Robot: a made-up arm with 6 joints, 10 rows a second.
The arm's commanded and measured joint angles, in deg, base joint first. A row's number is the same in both.
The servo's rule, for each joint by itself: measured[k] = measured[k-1] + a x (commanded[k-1-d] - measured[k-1]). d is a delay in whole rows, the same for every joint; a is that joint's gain. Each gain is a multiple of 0.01, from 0.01 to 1. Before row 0 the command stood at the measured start. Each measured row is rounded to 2 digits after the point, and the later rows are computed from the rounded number. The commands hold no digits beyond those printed.
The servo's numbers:
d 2
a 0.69 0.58 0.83 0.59 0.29 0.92
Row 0, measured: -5.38, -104.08, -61.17, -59.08, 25.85, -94.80
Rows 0 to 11, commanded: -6.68, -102.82, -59.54, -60.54, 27.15, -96.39; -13.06, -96.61, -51.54, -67.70, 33.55, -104.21; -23.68, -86.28, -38.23, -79.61, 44.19, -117.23; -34.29, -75.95, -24.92, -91.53, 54.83, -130.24; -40.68, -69.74, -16.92, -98.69, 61.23, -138.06; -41.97, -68.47, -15.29, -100.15, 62.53, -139.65; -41.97, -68.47, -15.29, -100.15, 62.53, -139.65; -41.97, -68.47, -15.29, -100.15, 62.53, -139.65; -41.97, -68.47, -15.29, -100.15, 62.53, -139.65; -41.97, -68.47, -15.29, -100.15, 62.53, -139.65; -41.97, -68.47, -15.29, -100.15, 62.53, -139.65; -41.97, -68.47, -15.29, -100.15, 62.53, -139.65
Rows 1 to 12, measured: -5.38, -104.08, -61.17, -59.08, 25.85, -94.80; -5.38, -104.08, -61.17, -59.08, 25.85, -94.80; -6.28, -103.35, -59.82, -59.94, 26.23, -96.26; -10.96, -99.44, -52.95, -64.52, 28.35, -103.57; -19.74, -91.81, -40.73, -73.42, 32.94, -116.14; -29.78, -82.61, -27.61, -84.10, 39.29, -129.11; -37.30, -75.15, -18.74, -92.71, 45.65, -137.34; -40.52, -71.28, -15.88, -97.10, 50.55, -139.47; -41.52, -69.65, -15.39, -98.90, 54.02, -139.64; -41.83, -68.97, -15.31, -99.64, 56.49, -139.65; -41.93, -68.68, -15.29, -99.94, 58.24, -139.65; -41.96, -68.56, -15.29, -100.06, 59.48, -139.65
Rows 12 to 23, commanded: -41.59, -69.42, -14.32, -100.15, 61.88, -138.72; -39.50, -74.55, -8.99, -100.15, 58.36, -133.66; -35.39, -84.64, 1.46, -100.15, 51.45, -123.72; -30.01, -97.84, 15.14, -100.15, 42.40, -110.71; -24.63, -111.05, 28.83, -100.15, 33.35, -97.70; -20.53, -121.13, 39.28, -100.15, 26.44, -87.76; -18.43, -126.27, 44.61, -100.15, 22.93, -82.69; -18.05, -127.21, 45.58, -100.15, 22.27, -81.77; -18.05, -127.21, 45.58, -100.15, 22.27, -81.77; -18.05, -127.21, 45.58, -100.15, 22.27, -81.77; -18.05, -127.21, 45.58, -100.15, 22.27, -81.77; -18.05, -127.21, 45.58, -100.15, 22.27, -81.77
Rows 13 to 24, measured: -41.97, -68.51, -15.29, -100.11, 60.36, -139.65; -41.97, -68.49, -15.29, -100.13, 60.99, -139.65; -41.71, -69.03, -14.48, -100.14, 61.25, -138.79; -40.19, -72.23, -9.92, -100.15, 60.41, -134.07; -36.88, -79.43, -0.47, -100.15, 57.81, -124.55; -32.14, -90.11, 12.49, -100.15, 53.34, -111.82; -26.96, -102.26, 26.05, -100.15, 47.54, -98.83; -22.52, -113.20, 37.03, -100.15, 41.42, -88.65; -19.70, -120.78, 43.32, -100.15, 36.06, -83.17; -18.56, -124.51, 45.20, -100.15, 32.06, -81.88; -18.21, -126.08, 45.52, -100.15, 29.22, -81.78; -18.10, -126.74, 45.57, -100.15, 27.20, -81.77
